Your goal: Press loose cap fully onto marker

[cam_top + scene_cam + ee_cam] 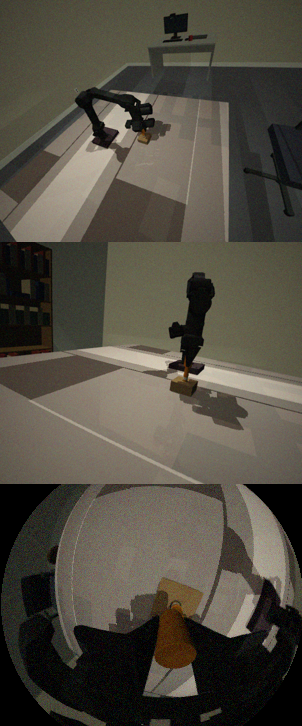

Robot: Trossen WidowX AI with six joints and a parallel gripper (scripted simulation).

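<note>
Now: gripper tip 3 cm below the orange cap. Also, from my gripper tip: thin pale band: 1 cm behind, 4 cm below; holder block: 1 cm behind, 7 cm below.
</note>
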